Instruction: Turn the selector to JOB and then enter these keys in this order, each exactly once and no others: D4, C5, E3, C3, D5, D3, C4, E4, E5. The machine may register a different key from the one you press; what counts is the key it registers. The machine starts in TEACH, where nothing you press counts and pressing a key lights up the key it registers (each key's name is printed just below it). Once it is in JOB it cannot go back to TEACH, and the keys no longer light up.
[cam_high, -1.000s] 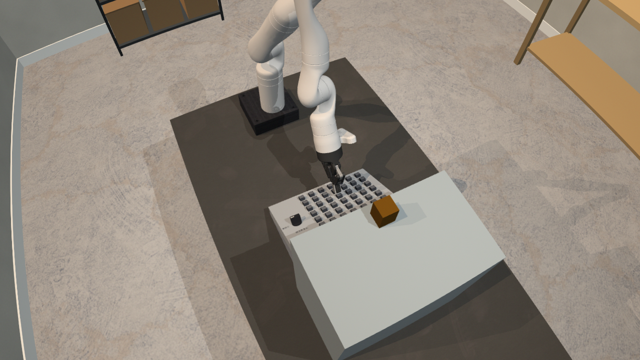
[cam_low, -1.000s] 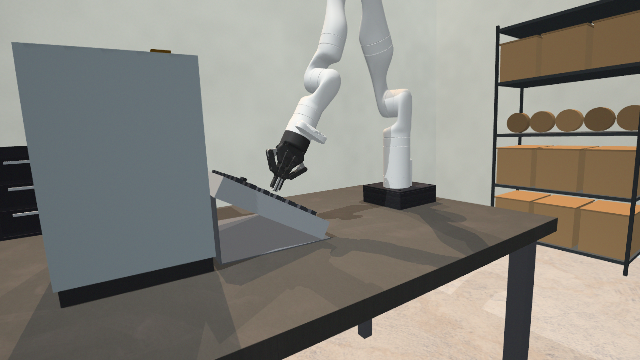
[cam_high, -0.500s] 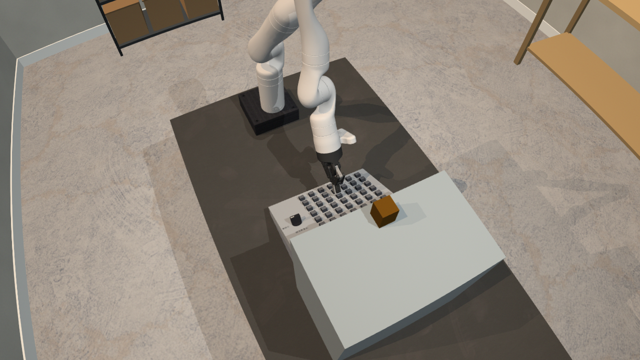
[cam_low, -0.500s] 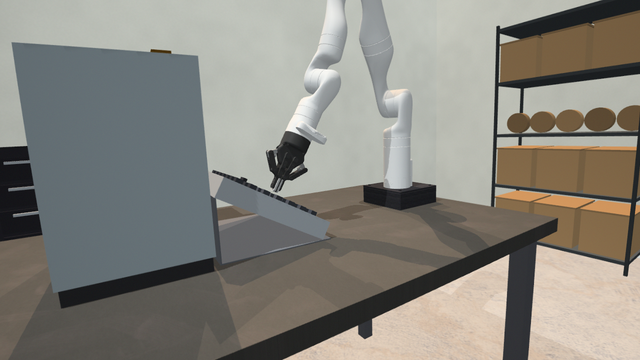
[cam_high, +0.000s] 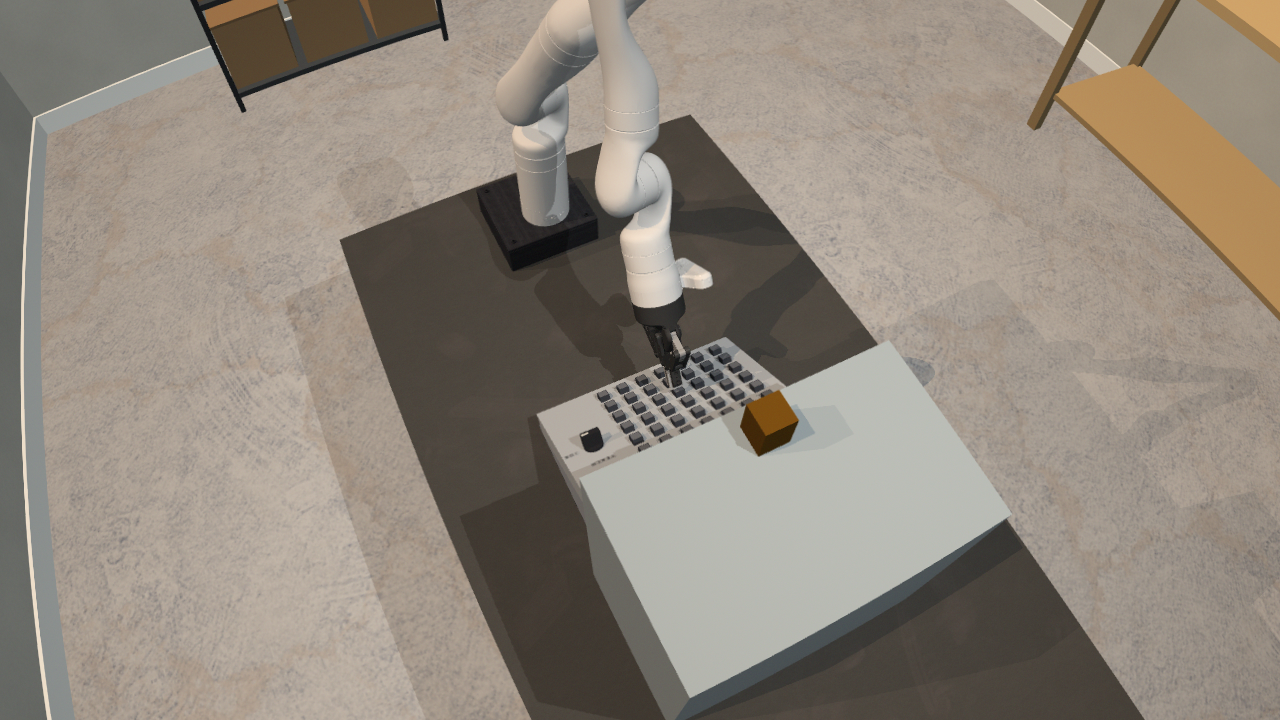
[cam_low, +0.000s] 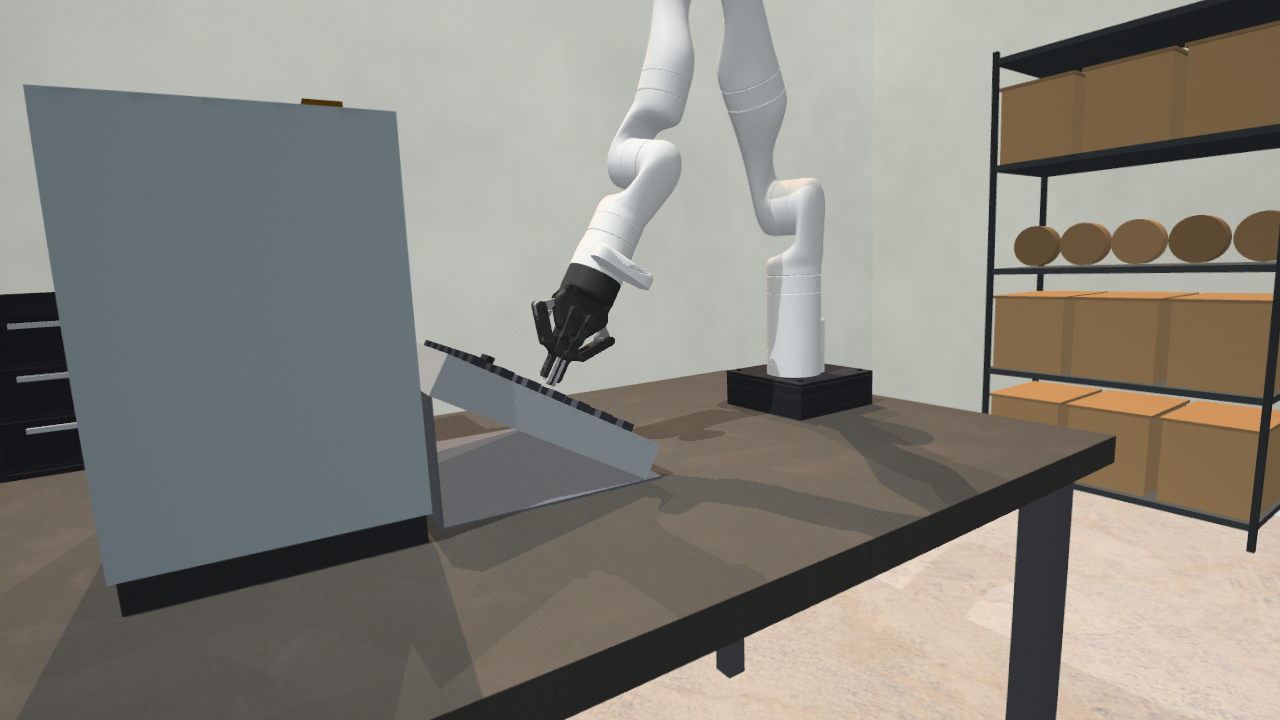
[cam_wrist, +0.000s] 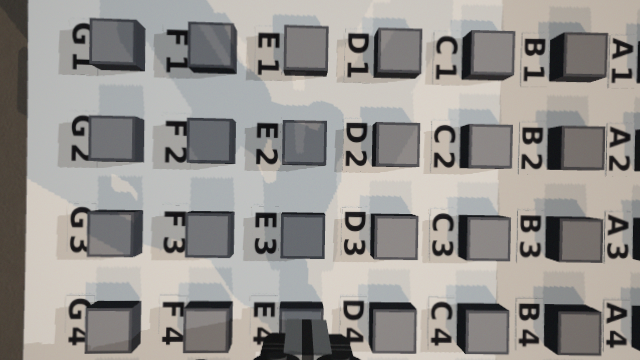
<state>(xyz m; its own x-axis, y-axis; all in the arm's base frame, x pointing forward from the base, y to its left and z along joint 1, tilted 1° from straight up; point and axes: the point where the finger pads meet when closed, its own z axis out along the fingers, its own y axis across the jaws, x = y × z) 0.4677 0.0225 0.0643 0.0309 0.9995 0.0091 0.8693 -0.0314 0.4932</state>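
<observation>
The key E2 is 10 mm ahead of my hand, 70 mm to the left of it and 30 mm below it. Also, from my hand: key E1 (20 mm ahead, 110 mm to the left, 30 mm below); key D1 (40 mm ahead, 100 mm to the left, 10 mm below); sloped keypad panel (70 mm ahead, 50 mm to the right, 50 mm below).
</observation>
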